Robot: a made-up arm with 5 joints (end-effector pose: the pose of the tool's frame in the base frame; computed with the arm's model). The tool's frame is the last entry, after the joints.
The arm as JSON. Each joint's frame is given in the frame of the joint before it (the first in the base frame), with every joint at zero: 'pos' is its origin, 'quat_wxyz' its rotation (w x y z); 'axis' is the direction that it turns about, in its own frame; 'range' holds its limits. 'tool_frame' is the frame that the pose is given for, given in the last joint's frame.
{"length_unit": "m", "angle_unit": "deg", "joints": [
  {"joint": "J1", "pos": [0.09, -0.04, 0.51], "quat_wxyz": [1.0, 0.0, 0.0, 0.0], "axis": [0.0, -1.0, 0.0], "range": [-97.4, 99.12]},
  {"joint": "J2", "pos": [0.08, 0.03, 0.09], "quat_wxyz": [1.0, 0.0, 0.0, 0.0], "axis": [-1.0, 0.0, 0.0], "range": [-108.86, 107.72]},
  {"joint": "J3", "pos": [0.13, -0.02, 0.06], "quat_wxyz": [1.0, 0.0, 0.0, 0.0], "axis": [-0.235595, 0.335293, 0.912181], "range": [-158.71, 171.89]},
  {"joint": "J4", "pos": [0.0, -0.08, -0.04], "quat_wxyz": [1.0, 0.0, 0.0, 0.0], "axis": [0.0, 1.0, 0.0], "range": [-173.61, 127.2]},
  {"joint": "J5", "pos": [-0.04, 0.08, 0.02], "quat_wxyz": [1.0, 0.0, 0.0, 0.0], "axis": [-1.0, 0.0, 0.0], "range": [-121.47, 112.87]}
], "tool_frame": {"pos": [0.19, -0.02, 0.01], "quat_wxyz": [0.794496, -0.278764, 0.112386, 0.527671]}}
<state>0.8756 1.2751 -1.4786 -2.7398 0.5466</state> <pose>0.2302 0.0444 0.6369 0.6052 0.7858 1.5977</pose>
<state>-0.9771 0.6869 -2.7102 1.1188 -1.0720</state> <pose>0.3112 -0.1659 0.3667 0.2439 -0.8055 -0.5734</pose>
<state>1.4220 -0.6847 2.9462 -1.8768 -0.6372</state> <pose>-0.1109 -0.0544 0.7774 0.0110 0.4226 -1.9536</pose>
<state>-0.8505 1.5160 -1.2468 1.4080 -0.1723</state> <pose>0.4026 -0.1171 0.3907 -0.4906 1.4518 0.3585</pose>
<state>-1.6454 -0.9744 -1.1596 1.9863 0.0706</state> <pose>0.0949 0.0957 0.2450 2.6732 0.8597 -0.5474</pose>
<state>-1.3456 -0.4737 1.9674 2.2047 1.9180</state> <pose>0.1086 -0.1561 0.2976 0.3282 1.0072 -0.8007</pose>
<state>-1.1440 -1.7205 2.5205 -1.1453 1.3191</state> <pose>0.2827 -0.1456 0.4134 -0.3652 -1.0763 0.5240</pose>
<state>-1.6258 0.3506 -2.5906 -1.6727 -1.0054</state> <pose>0.2710 0.0853 0.3405 -2.3489 -0.0917 0.6599</pose>
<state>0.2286 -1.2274 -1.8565 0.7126 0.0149</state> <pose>0.3371 -0.0317 0.4863 1.6475 -0.0520 -0.0198</pose>
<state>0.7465 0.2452 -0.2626 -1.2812 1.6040</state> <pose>0.0619 0.0165 0.8442 -1.4823 0.0217 -1.4839</pose>
